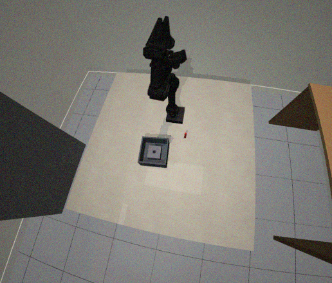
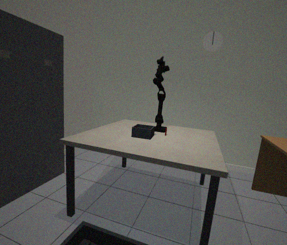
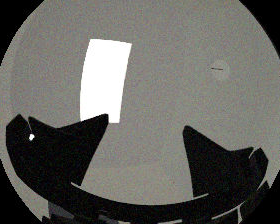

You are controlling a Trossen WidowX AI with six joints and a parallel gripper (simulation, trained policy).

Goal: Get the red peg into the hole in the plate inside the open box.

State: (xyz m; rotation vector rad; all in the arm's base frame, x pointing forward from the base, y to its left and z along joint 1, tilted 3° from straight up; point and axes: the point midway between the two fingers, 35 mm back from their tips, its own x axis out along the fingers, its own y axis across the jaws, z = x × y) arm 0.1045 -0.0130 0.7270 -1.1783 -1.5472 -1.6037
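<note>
Now: the red peg 5 cm ahead of my gripper tip, 10 cm to the left of it and 75 cm below it. Round my gripper tip: dark box (19 cm ahead, 12 cm to the right, 77 cm below); then grey plate (19 cm ahead, 12 cm to the right, 75 cm below).
</note>
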